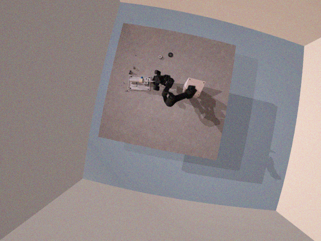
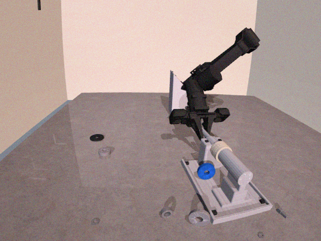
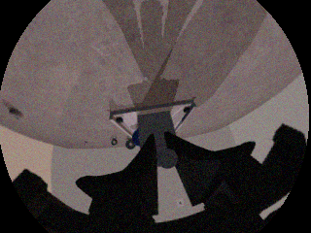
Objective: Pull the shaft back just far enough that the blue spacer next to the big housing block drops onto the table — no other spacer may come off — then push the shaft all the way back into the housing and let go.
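The thin shaft lies 50 mm ahead of my gripper tip and 20 mm above it. Round my gripper tip: grey ring: 300 mm to the right, 50 mm below, 50 mm behind; bolt: 260 mm ahead, 100 mm to the left, 50 mm below; cream spacer: 100 mm ahead, 20 mm above.
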